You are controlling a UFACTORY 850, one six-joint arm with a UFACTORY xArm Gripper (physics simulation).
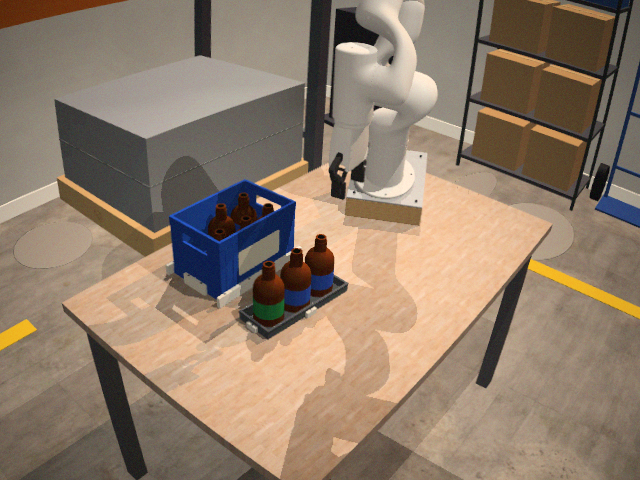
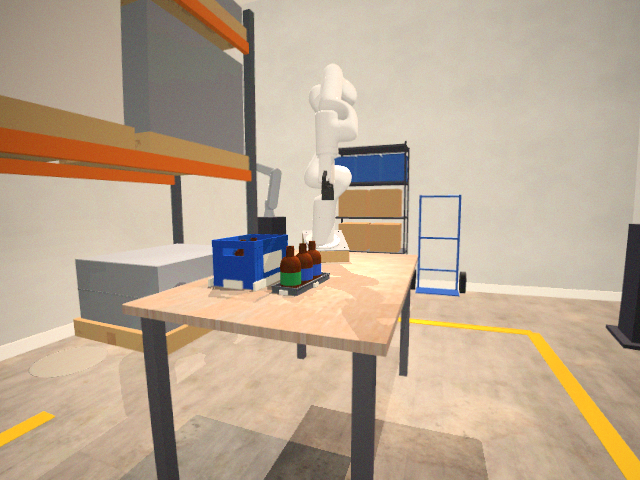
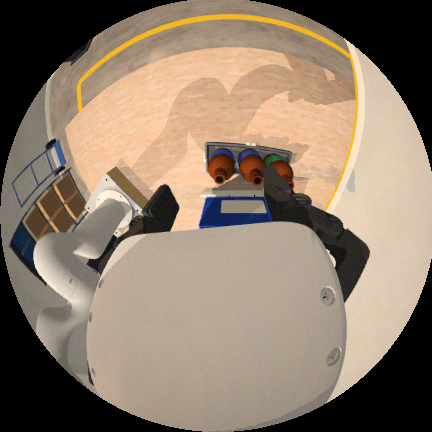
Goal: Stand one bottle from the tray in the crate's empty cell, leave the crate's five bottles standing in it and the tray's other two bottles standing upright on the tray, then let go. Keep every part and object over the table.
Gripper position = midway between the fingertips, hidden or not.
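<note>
The gripper (image 1: 347,189) is visible, and image 3 (image 3: 215,187) shows it too.
</note>
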